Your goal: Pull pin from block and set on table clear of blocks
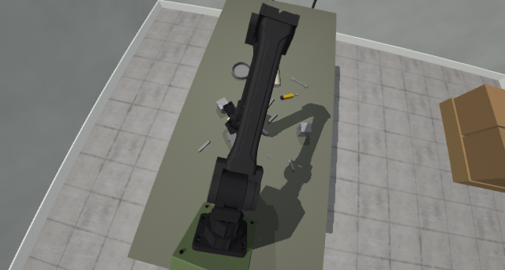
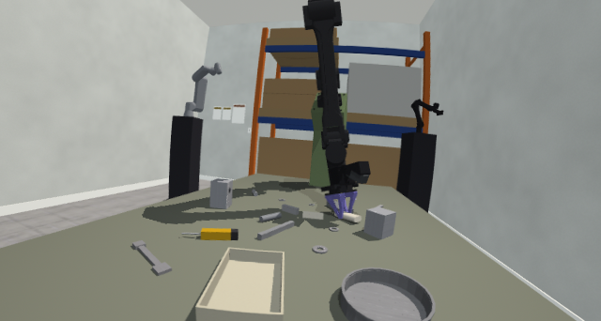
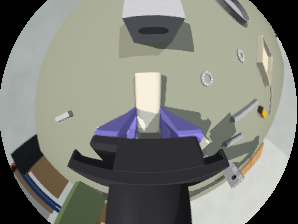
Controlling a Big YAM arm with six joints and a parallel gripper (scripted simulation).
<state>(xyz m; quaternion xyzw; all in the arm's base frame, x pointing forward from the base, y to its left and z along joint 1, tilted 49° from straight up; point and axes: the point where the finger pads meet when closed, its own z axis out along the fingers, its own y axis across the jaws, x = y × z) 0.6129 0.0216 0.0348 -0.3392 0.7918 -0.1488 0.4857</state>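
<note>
Right now the cream piece is 90 mm to the right of my hand and 10 mm ahead of it. From my hand the other things lie so: cream tray: 340 mm ahead, 210 mm to the right; round grey dish: 370 mm ahead, 20 mm to the right; cream pin: 10 mm to the left, 10 mm ahead.
</note>
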